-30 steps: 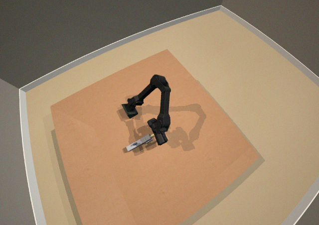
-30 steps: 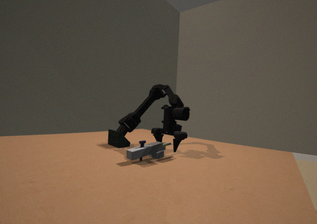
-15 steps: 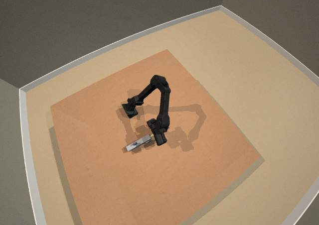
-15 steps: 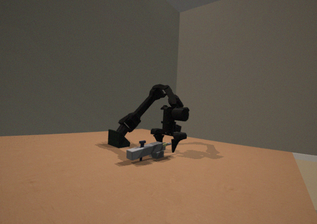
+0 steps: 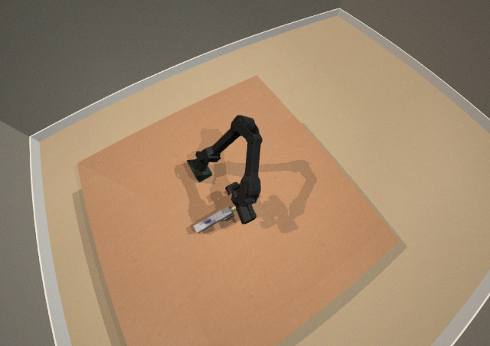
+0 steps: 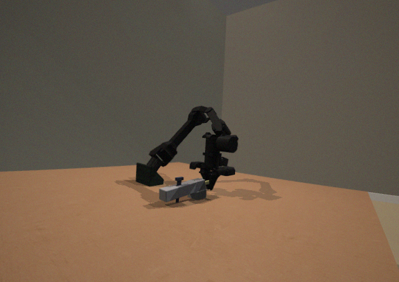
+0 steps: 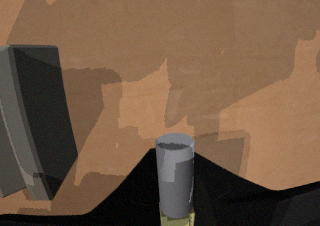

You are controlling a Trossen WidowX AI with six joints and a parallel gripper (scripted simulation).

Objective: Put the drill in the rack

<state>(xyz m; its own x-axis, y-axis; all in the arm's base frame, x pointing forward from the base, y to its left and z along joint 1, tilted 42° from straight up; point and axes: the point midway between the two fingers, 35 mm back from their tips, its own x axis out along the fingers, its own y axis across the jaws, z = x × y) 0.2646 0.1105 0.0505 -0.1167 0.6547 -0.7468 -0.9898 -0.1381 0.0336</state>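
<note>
My gripper tip is 40 mm to the left of the drill and 30 mm below it. From my gripper tip the other things lie so: dark t-shaped key 10 mm ahead, 170 mm to the right, 40 mm above; light grey holder block 10 mm ahead, 140 mm to the right, 20 mm above; ribbed grey rack 80 mm behind, 20 mm to the left.
</note>
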